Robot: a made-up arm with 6 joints.
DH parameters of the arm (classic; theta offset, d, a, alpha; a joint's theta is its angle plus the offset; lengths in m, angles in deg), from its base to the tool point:
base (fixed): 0 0 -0.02 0
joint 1: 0 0.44 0.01 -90
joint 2: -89.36 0 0.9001 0
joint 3: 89.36 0.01 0.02 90
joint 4: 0 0.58 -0.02 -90
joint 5: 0 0.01 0 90
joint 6: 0 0.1 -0.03 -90
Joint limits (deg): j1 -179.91..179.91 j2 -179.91..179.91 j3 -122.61..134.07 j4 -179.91..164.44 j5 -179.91..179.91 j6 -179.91..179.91
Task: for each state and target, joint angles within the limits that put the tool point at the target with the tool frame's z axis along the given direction. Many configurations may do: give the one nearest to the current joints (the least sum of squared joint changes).
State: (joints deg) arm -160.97 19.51 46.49 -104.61 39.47 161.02
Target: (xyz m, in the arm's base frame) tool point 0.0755 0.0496 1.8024 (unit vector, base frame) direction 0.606 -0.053 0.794
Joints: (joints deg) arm -179.91 -27.93 52.59 -57.96 42.38 135.96
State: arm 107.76 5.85 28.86 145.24 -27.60 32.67
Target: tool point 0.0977 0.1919 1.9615 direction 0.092 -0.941 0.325
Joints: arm 77.20 -2.46 19.21 115.10 -21.40 -8.29
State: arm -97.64 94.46 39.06 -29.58 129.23 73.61
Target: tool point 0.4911 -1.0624 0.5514 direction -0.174 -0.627 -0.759
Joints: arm -62.22 58.77 66.47 -37.82 123.57 98.05
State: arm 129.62 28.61 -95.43 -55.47 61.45 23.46
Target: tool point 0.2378 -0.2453 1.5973 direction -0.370 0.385 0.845
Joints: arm 129.93 13.94 -81.84 -82.14 60.77 -11.62
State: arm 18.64 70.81 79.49 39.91 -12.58 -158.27
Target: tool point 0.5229 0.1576 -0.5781 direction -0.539 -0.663 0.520
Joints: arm 10.72 116.38 80.94 20.17 29.20 -141.76
